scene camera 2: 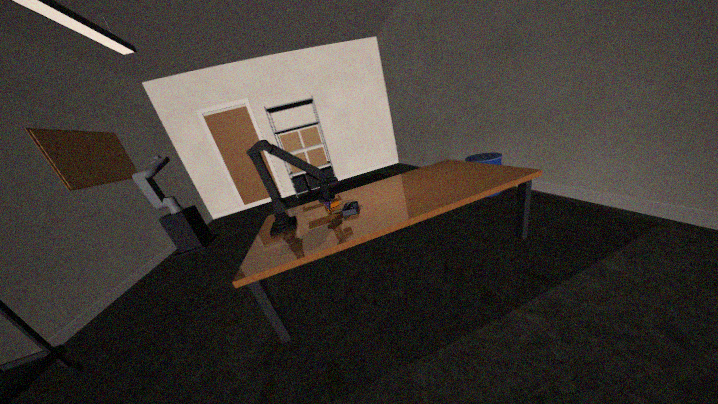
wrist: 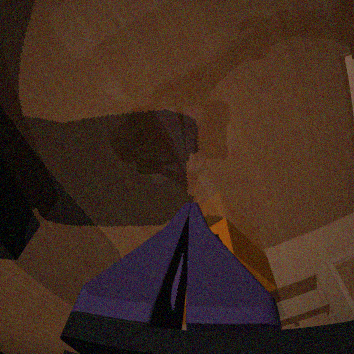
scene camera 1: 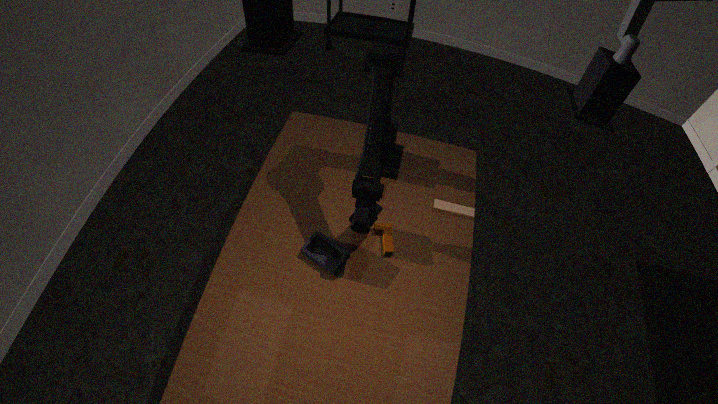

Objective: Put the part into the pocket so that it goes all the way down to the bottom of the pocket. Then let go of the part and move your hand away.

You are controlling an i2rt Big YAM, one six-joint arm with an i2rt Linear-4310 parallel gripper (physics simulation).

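Places are measured from the arm's base along level axes (x right, y up, z back), in metres.
Where they show: gripper, fingertip midpoint: (scene camera 2: 329, 209) (wrist: 191, 210); arm's base, origin of the base link: (scene camera 2: 283, 223) (scene camera 1: 381, 156).
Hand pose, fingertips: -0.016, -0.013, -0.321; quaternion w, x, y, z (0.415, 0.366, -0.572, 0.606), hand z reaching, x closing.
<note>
Things, the pixels of their top centre, and the offset from my fingertips, as dx, dy, dz. Level surfaces: height alone.
- orange angular piece, middle of its top: (wrist: 192, 302) (scene camera 1: 383, 237) (scene camera 2: 332, 203) -0.072, +0.014, -0.031
- dark grey block with the pocket, middle of its top: (scene camera 1: 325, 250) (scene camera 2: 350, 205) +0.103, +0.021, -0.137
- wooden table, its level: dy -0.016
The part, an orange angular piece (scene camera 1: 386, 242) (scene camera 2: 333, 206) (wrist: 252, 260), lies on the table just right of my hand in scene camera 1. In the wrist view it is partly hidden behind the right finger. My gripper (wrist: 191, 210) is shut with its purple fingertips together and nothing between them; its tips are beside the part. In scene camera 2 the gripper (scene camera 2: 328, 200) is low over the table at the part. The dark grey block with the pocket (scene camera 1: 337, 267) (scene camera 2: 351, 209) stands apart from the part, to its left in scene camera 1.
The wooden table (scene camera 1: 301, 341) (scene camera 2: 451, 175) bears everything. A pale strip (scene camera 1: 453, 207) lies near its right edge in scene camera 1. Shadows of the arm cross the table. Another arm's dark pedestal (scene camera 1: 606, 84) (scene camera 2: 185, 228) and a blue bin (scene camera 2: 484, 158) stand beyond the table.
</note>
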